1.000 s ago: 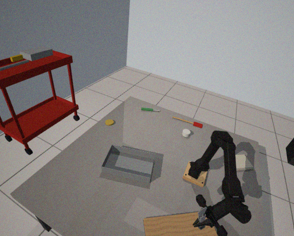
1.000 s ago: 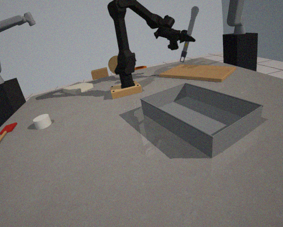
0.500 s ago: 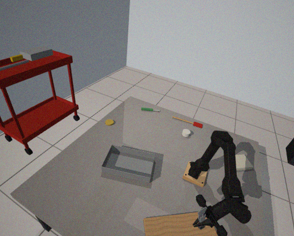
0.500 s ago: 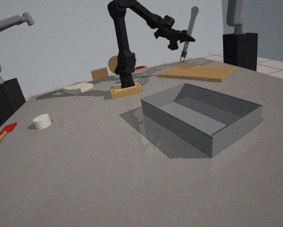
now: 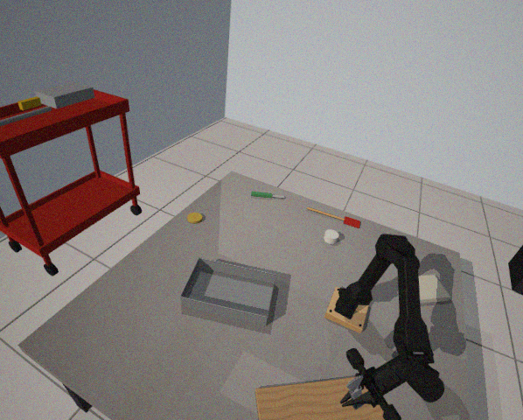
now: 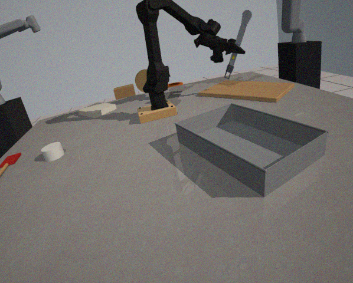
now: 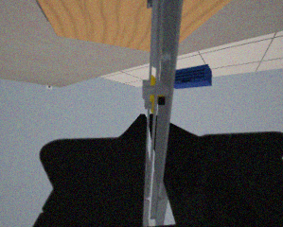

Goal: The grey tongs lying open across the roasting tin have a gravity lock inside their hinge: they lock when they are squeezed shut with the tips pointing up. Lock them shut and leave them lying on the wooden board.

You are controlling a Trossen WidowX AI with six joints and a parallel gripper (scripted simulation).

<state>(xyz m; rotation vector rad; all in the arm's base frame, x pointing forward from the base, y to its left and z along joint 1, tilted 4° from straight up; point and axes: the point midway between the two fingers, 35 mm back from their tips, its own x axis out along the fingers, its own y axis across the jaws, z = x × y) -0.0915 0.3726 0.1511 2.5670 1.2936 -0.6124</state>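
Now: gripper tip 4 cm to the left of the yellow piece, 3 cm past it and 1 cm above it. Round my gripper tip: wooden board: 16 cm below; then roasting tin: 47 cm ahead, 23 cm to the right, 14 cm below; then cream block: 70 cm to the right, 17 cm behind, 15 cm below.
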